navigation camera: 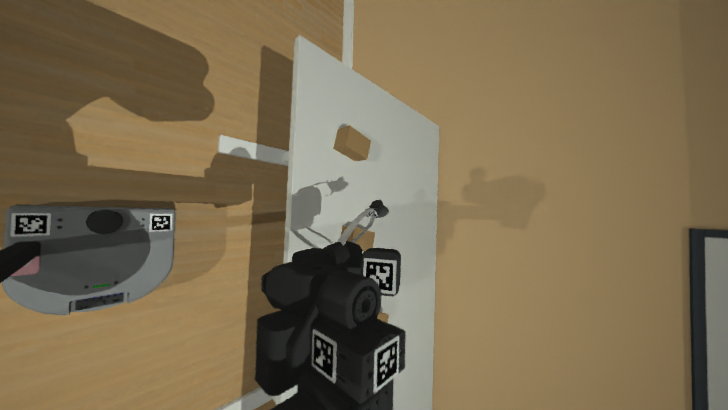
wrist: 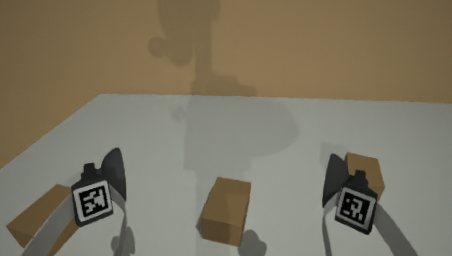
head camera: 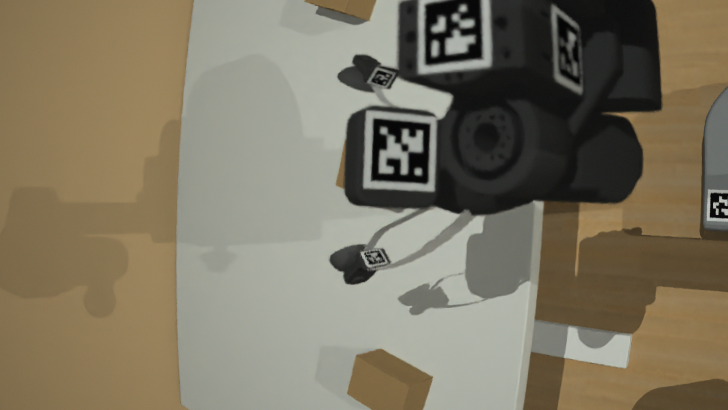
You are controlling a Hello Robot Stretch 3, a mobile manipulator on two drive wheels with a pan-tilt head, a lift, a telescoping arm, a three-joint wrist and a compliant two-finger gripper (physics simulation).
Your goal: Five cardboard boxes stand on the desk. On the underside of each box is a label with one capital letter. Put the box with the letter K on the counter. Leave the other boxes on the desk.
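Frame: origin at the robot's base, x left, y back, z up, level; millimetres.
Seen in the pictures: robot's base at its link origin: point(navigation camera: 105, 220).
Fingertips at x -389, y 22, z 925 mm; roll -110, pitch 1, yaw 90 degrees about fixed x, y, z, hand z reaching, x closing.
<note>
Offsets run from my fingertips to a thing's middle. "pt": to the spot under its first point. Level surfaces: height alone.
My gripper point(head camera: 355, 168) point(wrist: 225, 170) is open and empty, raised above the desk @[dz -204 mm] point(head camera: 244, 325) point(navigation camera: 326, 91) point(wrist: 140, 130). A plain brown cardboard box @[dx -115, dy +6, dz -180 mm] point(head camera: 340, 168) point(navigation camera: 366, 238) point(wrist: 225, 210) stands on the desk below it, between the open fingers as the wrist view sees it, and apart from them. The wrist hides most of this box in the head view. A second box @[dx -85, dy -268, dz -180 mm] point(head camera: 389, 379) point(navigation camera: 351, 143) point(wrist: 42, 212) stands on the wrist view's left, a third box @[dx -191, dy +267, dz -180 mm] point(head camera: 346, 7) point(navigation camera: 383, 317) point(wrist: 367, 170) on its right. No letter shows. The counter does not show.
The wall point(head camera: 76, 101) point(navigation camera: 560, 101) point(wrist: 325, 45) rises behind the desk's far edge. My base point(head camera: 718, 168) point(navigation camera: 163, 264) stands on the wooden floor in front of the desk. A white bar point(head camera: 601, 346) point(navigation camera: 254, 150) sticks out from under the desk. A dark-framed panel @[pt dx -675, dy +173, dz +518 mm] point(navigation camera: 697, 315) is at the far right.
</note>
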